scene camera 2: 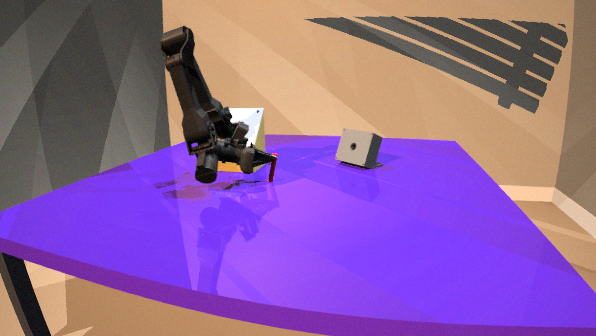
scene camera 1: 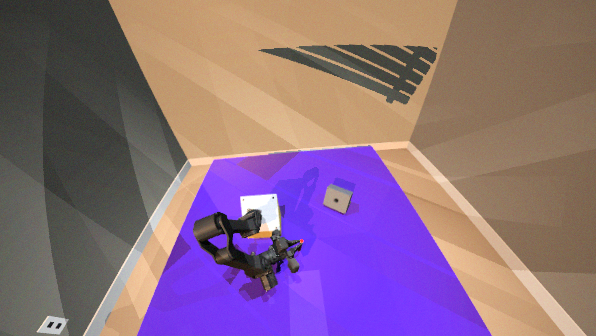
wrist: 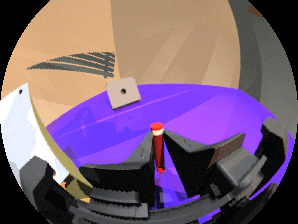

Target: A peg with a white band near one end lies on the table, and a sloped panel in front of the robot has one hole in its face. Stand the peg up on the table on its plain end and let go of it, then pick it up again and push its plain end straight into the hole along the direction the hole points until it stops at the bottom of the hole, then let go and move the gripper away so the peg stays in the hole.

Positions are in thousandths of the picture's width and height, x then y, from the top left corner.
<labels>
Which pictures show my gripper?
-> Scene camera 2, scene camera 1 and the wrist view: all of them.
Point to a grey sloped panel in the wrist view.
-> At 384,395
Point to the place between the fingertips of my gripper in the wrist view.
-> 529,596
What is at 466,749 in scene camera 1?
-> My gripper.
</labels>
